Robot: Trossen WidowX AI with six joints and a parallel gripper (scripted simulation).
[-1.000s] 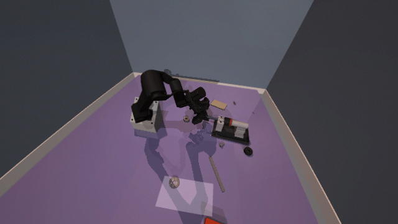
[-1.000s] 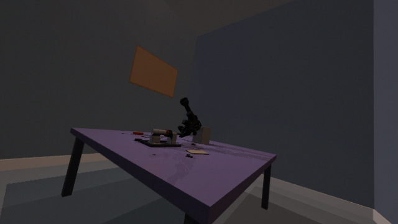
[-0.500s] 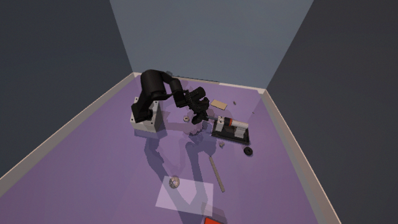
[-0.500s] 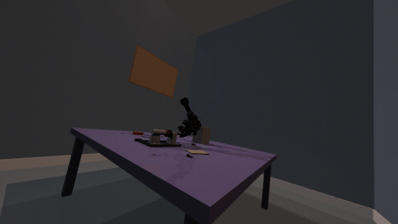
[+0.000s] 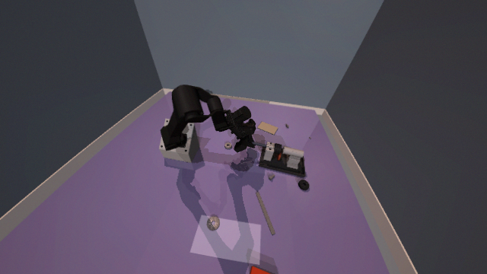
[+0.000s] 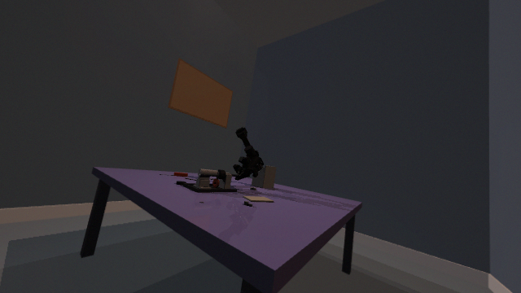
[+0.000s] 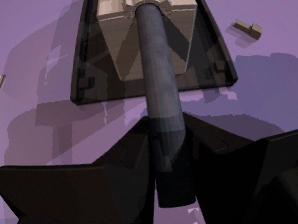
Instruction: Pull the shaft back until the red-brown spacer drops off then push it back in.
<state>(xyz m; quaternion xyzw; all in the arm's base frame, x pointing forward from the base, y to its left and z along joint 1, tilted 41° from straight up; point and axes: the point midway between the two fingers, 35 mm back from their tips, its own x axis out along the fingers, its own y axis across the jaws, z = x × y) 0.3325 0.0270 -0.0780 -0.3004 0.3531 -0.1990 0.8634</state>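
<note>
My gripper tip is now 10 cm short of the black spacer, 1 cm to the left of it and 2 cm below it. From my gripper tip the other things lie so: grey washer (15 cm behind, 3 cm to the left, 5 cm below); then red-brown spacer (13 cm ahead, 2 cm to the right, 2 cm below); then dark shaft (4 cm ahead, 1 cm to the right, 2 cm above).
</note>
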